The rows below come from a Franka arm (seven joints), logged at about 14 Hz.
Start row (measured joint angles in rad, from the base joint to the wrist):
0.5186 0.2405 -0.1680 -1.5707 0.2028 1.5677 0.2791
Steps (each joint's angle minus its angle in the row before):
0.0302 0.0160 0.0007 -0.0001 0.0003 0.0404 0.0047
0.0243 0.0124 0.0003 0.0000 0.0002 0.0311 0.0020
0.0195 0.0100 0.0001 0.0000 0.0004 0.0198 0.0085
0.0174 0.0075 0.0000 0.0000 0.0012 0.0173 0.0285
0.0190 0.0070 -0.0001 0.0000 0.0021 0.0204 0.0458
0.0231 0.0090 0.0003 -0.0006 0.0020 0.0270 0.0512
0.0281 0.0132 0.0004 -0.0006 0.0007 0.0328 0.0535
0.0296 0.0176 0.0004 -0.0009 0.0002 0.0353 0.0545
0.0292 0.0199 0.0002 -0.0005 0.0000 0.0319 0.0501
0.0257 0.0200 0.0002 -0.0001 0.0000 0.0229 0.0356
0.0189 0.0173 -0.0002 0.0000 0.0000 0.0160 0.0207
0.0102 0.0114 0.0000 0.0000 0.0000 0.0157 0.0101
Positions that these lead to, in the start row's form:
0.5488 0.2565 -0.1673 -1.5708 0.2031 1.6081 0.2838
0.5731 0.2689 -0.1670 -1.5708 0.2033 1.6392 0.2858
0.5926 0.2789 -0.1669 -1.5708 0.2037 1.6590 0.2943
0.6100 0.2864 -0.1669 -1.5708 0.2049 1.6763 0.3228
0.6290 0.2934 -0.1670 -1.5708 0.2070 1.6967 0.3686
0.6521 0.3024 -0.1667 -1.5714 0.2090 1.7237 0.4198
0.6802 0.3156 -0.1663 -1.5720 0.2097 1.7565 0.4733
0.7098 0.3332 -0.1659 -1.5729 0.2099 1.7918 0.5278
0.7390 0.3531 -0.1657 -1.5734 0.2099 1.8237 0.5779
0.7647 0.3731 -0.1655 -1.5735 0.2099 1.8466 0.6135
0.7836 0.3904 -0.1657 -1.5735 0.2099 1.8626 0.6342
0.7938 0.4018 -0.1657 -1.5735 0.2099 1.8783 0.6443

